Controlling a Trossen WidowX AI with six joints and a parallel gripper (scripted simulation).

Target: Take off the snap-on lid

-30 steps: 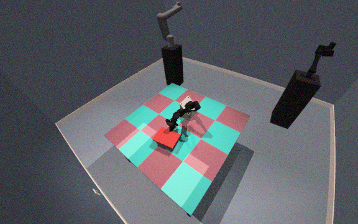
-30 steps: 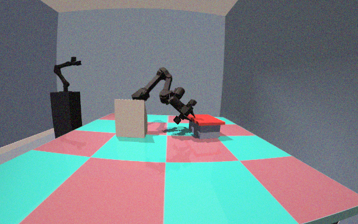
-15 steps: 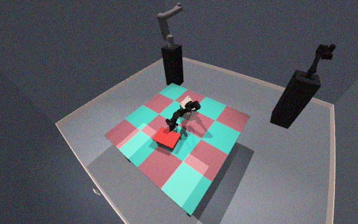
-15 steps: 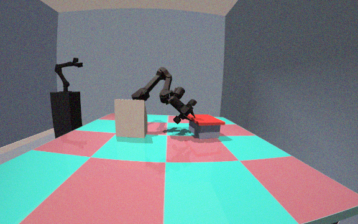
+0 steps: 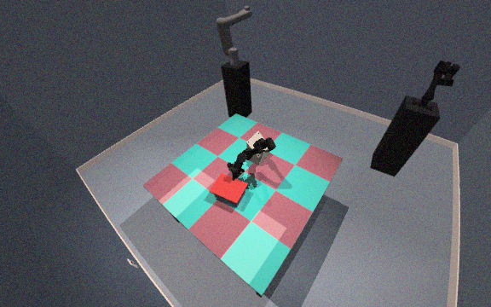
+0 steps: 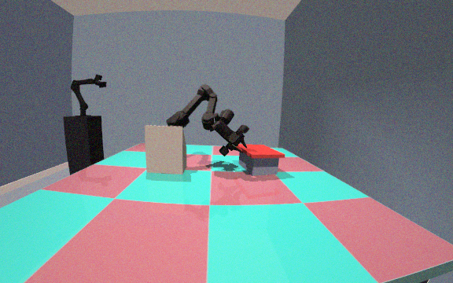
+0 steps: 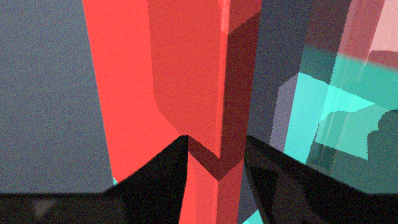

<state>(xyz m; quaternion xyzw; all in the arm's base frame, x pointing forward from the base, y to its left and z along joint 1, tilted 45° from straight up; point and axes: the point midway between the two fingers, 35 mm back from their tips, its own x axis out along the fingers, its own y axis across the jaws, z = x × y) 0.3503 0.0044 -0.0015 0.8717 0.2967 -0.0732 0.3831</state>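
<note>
The red lid lies 80 mm ahead of my gripper tip and 10 mm to the left of it. Round my gripper tip: grey storage box: 80 mm ahead, 50 mm below, 10 mm to the left.
</note>
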